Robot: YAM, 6 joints.
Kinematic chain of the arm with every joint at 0, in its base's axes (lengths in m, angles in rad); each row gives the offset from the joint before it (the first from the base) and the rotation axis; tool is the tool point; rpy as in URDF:
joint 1: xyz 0 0 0.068 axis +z
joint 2: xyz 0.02 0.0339 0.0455 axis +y
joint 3: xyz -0.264 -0.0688 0 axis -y
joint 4: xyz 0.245 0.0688 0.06 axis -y
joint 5: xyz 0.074 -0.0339 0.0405 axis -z
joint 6: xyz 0.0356 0 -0.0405 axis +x
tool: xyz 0 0 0 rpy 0 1.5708 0
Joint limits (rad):
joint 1: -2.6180..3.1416
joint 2: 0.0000..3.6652
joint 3: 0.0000..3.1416
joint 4: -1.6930..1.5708
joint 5: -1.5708..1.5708
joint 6: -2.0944..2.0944
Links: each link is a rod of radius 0.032 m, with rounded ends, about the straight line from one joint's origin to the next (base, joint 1, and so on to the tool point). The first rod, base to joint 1, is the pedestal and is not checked.
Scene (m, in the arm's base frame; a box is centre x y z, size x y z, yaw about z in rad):
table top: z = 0
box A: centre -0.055 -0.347 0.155 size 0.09 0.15 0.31 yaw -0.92
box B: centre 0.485 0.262 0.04 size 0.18 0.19 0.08 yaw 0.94
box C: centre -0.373 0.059 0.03 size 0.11 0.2 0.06 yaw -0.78
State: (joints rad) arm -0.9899 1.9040 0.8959 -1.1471 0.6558 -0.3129
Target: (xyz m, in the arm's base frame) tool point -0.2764 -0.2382 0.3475
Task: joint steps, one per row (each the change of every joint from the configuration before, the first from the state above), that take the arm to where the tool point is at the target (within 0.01 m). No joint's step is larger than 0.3 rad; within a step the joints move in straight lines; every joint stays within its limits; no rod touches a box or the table.
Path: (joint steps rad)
1: 0.1031 -0.2839 0.0914 0.1426 0.0057 0.1609
2: 0.1031 -0.2838 0.0914 0.1426 0.0057 0.1609
3: 0.1032 -0.2839 0.0915 0.1427 0.0057 0.1610
4: 0.1031 -0.2838 0.0914 0.1426 0.0057 0.1609
5: 0.1031 -0.2839 0.0914 0.1426 0.0058 0.1609
6: 0.1031 -0.2838 0.0914 0.1426 0.0057 0.1609
7: -0.2845 0.2133 0.0290 -0.0765 0.0102 -0.1379
8: -0.2845 0.2133 0.0290 -0.0765 0.0102 -0.1380
9: -0.2846 0.2133 0.0290 -0.0766 0.0102 -0.1379
10: -0.2845 0.2134 0.0290 -0.0765 0.0102 -0.1379
11: -0.2845 0.2133 0.0290 -0.0765 0.0103 -0.1379
12: -0.2846 0.2133 0.0290 -0.0765 0.0102 -0.1380
13: -0.2845 0.2133 0.0290 -0.0766 0.0102 -0.1379

